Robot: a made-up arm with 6 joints. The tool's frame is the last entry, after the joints.
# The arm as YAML. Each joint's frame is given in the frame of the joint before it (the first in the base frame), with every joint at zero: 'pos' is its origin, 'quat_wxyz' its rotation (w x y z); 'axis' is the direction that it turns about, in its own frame. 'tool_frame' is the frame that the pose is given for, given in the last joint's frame.
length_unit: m
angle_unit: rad
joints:
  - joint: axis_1
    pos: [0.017, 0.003, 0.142]
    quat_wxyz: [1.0, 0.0, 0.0, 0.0]
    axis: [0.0, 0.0, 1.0]
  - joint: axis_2
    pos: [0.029, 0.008, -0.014]
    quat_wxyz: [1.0, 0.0, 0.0, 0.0]
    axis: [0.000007, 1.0, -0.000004]
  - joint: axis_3
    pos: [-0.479, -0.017, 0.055]
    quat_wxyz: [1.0, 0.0, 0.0, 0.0]
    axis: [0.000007, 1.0, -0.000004]
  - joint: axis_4
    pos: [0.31, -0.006, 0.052]
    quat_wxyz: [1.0, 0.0, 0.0, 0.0]
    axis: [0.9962, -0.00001, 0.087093]
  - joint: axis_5
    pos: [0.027, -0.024, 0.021]
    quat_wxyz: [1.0, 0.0, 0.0, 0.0]
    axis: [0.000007, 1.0, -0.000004]
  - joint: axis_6
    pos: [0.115, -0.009, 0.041]
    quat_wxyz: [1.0, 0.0, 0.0, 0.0]
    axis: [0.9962, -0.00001, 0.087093]
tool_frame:
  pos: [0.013, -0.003, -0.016]
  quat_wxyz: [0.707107, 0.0, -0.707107, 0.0]
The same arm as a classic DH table. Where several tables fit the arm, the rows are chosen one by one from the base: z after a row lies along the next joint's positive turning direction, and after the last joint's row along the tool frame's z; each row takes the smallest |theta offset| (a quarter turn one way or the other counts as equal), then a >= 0, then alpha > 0; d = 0 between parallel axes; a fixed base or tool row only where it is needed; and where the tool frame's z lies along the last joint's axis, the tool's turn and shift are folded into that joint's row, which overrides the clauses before.
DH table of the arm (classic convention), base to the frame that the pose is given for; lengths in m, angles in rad. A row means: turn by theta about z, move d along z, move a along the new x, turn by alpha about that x. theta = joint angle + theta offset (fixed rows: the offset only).
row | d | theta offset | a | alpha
base (fixed) | 0 | 0.1747 | 0.0173 | 0
axis_1 | 0.128 | -0.1747 | 0.029 | -1.5708
axis_2 | 0 | 0.1143 | -0.4821 | 0
axis_3 | -0.015 | 1.3693 | -0.0248 | 1.5708
axis_4 | 0.3421 | 0 | -0.0186 | -1.5708
axis_5 | -0.033 | 0 | -0.0308 | 1.5708
axis_6 | -0.0656 | -1.5708 | 0.003 | 3.0544
tool (fixed) | -0.196 | 1.5708 | 0 | 0

